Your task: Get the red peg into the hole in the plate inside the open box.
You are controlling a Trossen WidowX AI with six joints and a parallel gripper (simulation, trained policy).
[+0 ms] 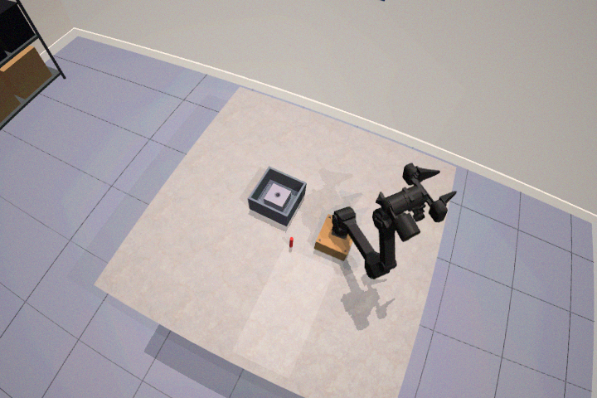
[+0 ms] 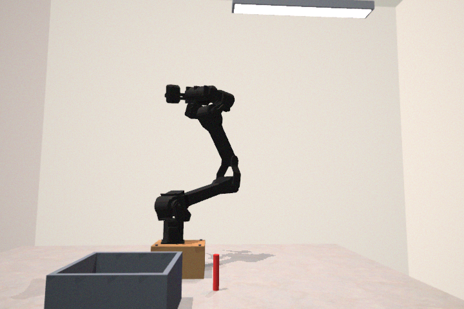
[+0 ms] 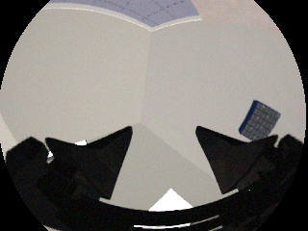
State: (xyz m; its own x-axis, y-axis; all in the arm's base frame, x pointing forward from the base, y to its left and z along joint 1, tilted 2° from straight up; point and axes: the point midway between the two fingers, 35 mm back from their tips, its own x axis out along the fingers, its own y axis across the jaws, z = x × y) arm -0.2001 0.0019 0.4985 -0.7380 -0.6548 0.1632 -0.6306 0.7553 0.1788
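The red peg is 42 cm ahead of my gripper tip, 12 cm to the left of it and 54 cm below it. Round my gripper tip: box: 55 cm ahead, 6 cm to the right, 55 cm below; then pale plate: 55 cm ahead, 6 cm to the right, 53 cm below.
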